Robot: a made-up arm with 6 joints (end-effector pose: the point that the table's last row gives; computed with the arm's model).
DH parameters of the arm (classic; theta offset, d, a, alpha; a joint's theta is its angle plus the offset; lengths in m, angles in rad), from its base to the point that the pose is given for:
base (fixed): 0 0 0.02 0
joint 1: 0 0.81 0.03 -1.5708
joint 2: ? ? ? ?
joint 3: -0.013 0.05 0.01 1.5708
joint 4: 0 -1.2 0.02 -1.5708
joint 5: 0 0.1 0.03 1.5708
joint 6: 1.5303 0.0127 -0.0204 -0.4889
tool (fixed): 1.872 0.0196 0 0
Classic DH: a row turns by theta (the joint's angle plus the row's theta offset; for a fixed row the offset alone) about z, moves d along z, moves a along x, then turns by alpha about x.
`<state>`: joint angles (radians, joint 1 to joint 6).
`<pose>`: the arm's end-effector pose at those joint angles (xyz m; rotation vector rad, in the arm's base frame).
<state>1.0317 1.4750 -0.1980 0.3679 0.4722 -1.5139</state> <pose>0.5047 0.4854 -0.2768 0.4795 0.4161 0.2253</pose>
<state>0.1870 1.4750 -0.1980 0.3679 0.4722 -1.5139</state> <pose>0.7048 -0.0401 -0.2768 0.6159 0.1854 -0.5907</pose>
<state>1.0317 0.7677 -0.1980 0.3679 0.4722 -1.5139</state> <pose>0.7889 0.9606 0.3968 1.0136 -0.0192 0.4341</pose>
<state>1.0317 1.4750 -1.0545 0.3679 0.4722 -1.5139</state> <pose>0.0737 -0.2349 0.2253 -0.2045 0.8826 -0.0463</pose>
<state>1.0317 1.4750 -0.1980 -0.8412 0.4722 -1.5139</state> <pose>0.3841 0.4310 -0.2657 0.5788 -0.0183 -0.9186</pose>
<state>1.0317 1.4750 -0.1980 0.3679 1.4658 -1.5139</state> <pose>0.5017 0.4743 -0.3045 1.4140 0.1013 0.4297</pose>
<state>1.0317 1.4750 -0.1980 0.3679 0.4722 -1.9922</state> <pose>0.5119 0.4781 -0.2794 0.5951 0.4685 -0.2453</pose>
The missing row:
joint 2: 1.5578 0 -0.7701 3.1416
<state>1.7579 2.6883 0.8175 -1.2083 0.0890 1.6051</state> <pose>0.0499 -0.0820 -0.9644 -0.7654 0.6204 2.2829</pose>
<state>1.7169 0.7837 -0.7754 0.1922 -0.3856 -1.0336</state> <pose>0.0845 0.5891 0.1932 -0.5105 0.5765 1.0010</pose>
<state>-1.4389 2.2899 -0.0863 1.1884 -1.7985 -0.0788</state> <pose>-0.0725 0.1822 -0.5638 0.9641 2.3078 0.8118</pose>
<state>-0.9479 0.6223 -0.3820 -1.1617 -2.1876 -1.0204</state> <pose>0.5474 -0.9008 0.3679 2.0845 1.6630 -1.1436</pose>
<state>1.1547 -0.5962 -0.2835 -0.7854 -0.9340 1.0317</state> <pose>0.3906 0.6095 1.7167 0.4740 -0.7618 2.1235</pose>
